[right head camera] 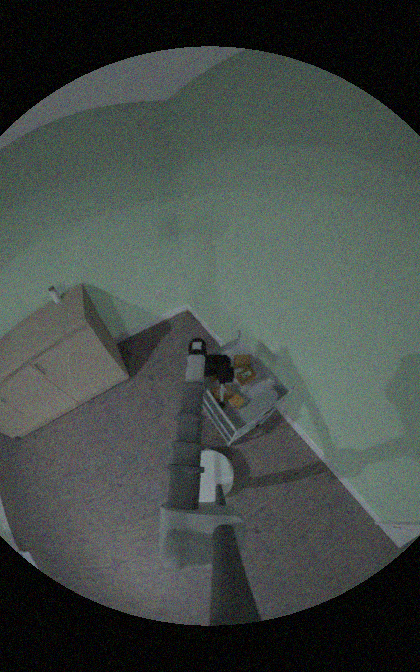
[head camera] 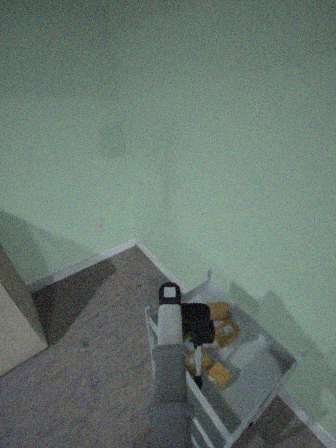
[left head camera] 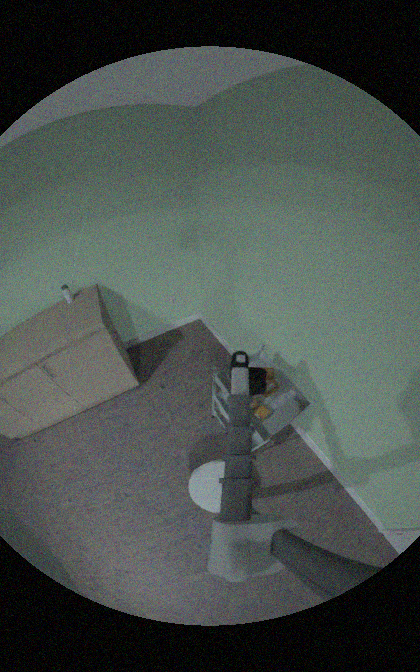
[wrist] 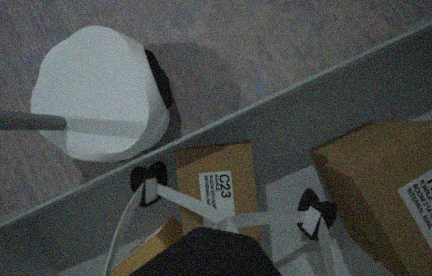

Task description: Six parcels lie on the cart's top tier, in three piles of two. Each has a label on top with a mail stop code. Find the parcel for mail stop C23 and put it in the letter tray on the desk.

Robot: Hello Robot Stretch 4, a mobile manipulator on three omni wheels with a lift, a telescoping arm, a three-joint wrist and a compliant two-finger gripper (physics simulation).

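Frame: origin at the robot's base, x right, y ahead, z up, level; metres.
Seen in the pictures: gripper, fingertip midpoint: point(head camera: 195, 362) point(wrist: 230, 190).
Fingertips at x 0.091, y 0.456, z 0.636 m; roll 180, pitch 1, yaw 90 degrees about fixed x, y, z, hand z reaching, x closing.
Pixels of each thing's top centre, then the offset from my fingertips to it. "spot": a spot on its surface instead. Level surfaces: height alone.
- C23 parcel, middle of its top: point(wrist: 217, 204) point(head camera: 196, 358) dx +0.001, dy -0.007, dz +0.050 m
- cart's top tier, its level: dz -0.001 m
- plain orange-brown parcel, middle of its top: point(head camera: 219, 372) dx +0.073, dy -0.050, dz +0.049 m
- larger brown parcel, surface spot: point(wrist: 365, 170) spot: dx -0.048, dy +0.072, dz +0.100 m
- labelled brown parcel, middle of its top: point(head camera: 226, 330) dx +0.128, dy +0.093, dz +0.050 m
The C23 parcel point(wrist: 245, 182) point(head camera: 206, 359), a small brown box with a white label on top, lies by the side wall of the cart's top tier point(wrist: 285, 120) point(head camera: 255, 372) point(left head camera: 286, 416) point(right head camera: 259, 401). My gripper point(wrist: 230, 190) point(head camera: 194, 361) is open above it, one fingertip to each side of the parcel in the wrist view. The gripper's dark body hides the parcel's lower end. A plain orange-brown parcel point(wrist: 152, 245) point(head camera: 219, 375) lies close beside it. A larger brown parcel point(wrist: 365, 170) lies to the right, its label cut off. No letter tray shows.
Another labelled brown parcel point(head camera: 226, 333) point(right head camera: 244, 373) lies on the tier. My white round base point(wrist: 95, 95) point(left head camera: 207, 486) stands outside the cart wall. A wooden cabinet or desk point(left head camera: 80, 375) point(right head camera: 65, 370) with a small white object point(left head camera: 68, 295) stands at the left. Green walls meet behind.
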